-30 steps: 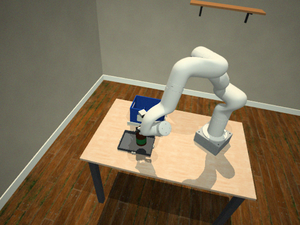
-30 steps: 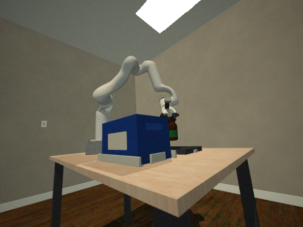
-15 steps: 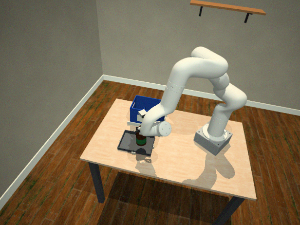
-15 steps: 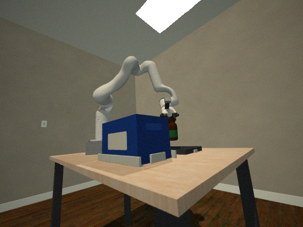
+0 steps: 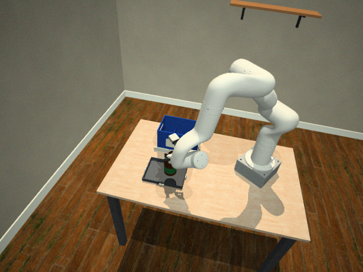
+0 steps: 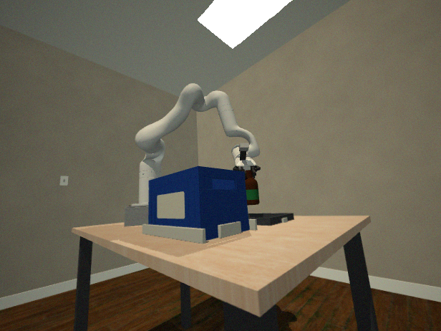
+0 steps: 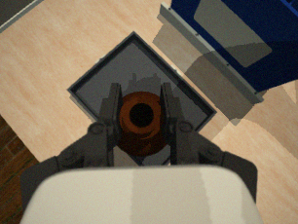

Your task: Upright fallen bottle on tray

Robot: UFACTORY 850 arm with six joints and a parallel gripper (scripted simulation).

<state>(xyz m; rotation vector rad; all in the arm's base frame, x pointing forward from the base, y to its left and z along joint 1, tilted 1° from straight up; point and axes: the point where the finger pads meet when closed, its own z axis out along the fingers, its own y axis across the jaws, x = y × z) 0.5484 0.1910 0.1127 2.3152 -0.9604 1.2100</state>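
Now: hand 60 mm above the bottle, 10 mm to the right of it and 10 mm past it. From my hand the other things lie so: dark tray (190 mm below, 30 mm to the right, 30 mm ahead); blue crate (320 mm to the right, 120 mm below).
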